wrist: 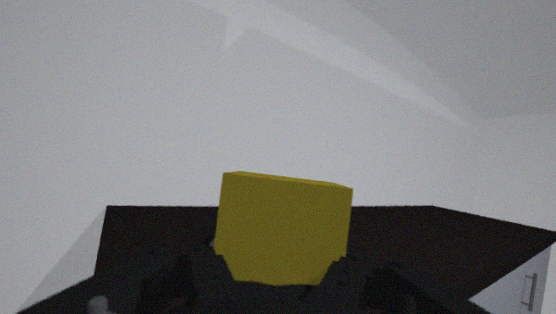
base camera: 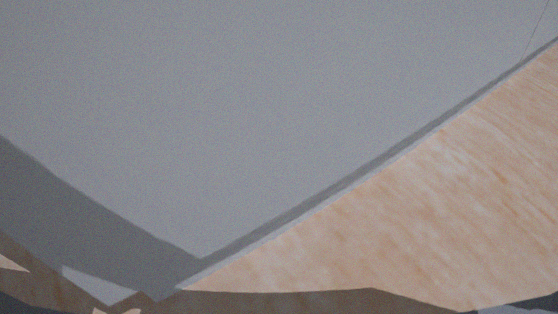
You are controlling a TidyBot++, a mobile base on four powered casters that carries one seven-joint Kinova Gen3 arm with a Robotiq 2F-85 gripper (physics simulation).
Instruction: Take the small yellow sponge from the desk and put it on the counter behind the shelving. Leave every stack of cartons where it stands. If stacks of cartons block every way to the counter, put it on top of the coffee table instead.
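Frame: origin at the arm's base, x left, y ahead, z down, level; millimetres.
Seen in the pictures: gripper, fingertip midpoint: [wrist: 277, 245].
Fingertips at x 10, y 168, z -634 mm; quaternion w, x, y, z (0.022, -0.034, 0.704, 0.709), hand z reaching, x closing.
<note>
Offsets run from my fingertips to a thing's top centre. "spot": to the spot under its first point. Level surfaces: height alone.
The yellow sponge {dz -47, dx +0, dy -22 mm} [wrist: 285, 225] stands upright between the fingers of my gripper [wrist: 277, 245], which is shut on it at the bottom centre of the wrist view. The counter's dark top {dz +121 mm} [wrist: 155, 237] spreads behind the sponge on both sides, against a pale wall. The wrist view does not show whether the sponge hangs over the top or short of it. A pale cabinet front with a metal handle {spot: dz +286, dx -937, dy +637 mm} [wrist: 533, 291] shows below the top at the right. The fingers hide part of the counter.
In the base camera view, a large plain grey panel [base camera: 275, 125] stands very close and fills most of the view. Its lower edge runs diagonally beside the light wood floor {dz +1031 mm} [base camera: 425, 225]. Dark shadows lie at the lower left and along the bottom. The shelving, cartons and coffee table do not show.
</note>
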